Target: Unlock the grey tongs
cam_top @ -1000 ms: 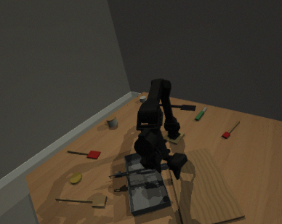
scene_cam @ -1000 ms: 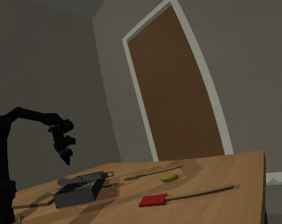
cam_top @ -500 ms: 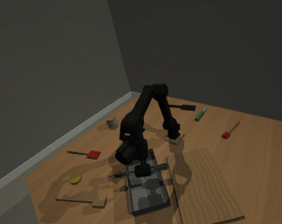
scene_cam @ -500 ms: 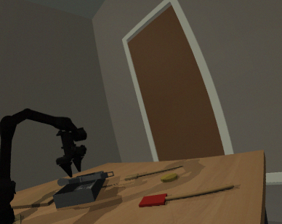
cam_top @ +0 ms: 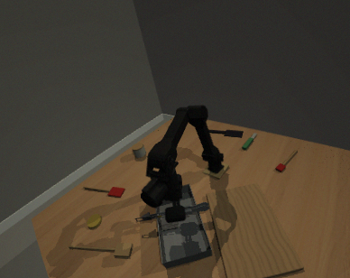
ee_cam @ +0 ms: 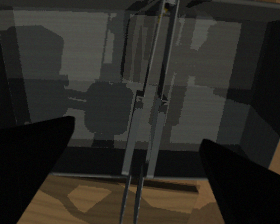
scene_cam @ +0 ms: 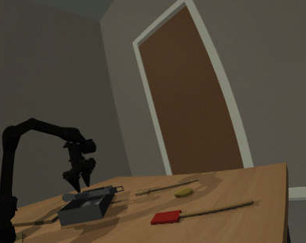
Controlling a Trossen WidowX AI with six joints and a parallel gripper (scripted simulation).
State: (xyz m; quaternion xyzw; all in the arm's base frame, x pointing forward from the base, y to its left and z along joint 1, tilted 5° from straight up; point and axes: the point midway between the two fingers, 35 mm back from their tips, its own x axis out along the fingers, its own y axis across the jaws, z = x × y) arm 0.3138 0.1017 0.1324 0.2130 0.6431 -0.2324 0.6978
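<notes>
Right now the roasting tin is 70 mm below my gripper tip and 10 mm ahead of it. The rest, counted from my gripper tip: green tool 650 mm behind, 90 mm below, 80 mm to the right; wooden board 200 mm to the left, 150 mm behind, 90 mm below; red spatula 440 mm to the right, 190 mm ahead, 90 mm below.
</notes>
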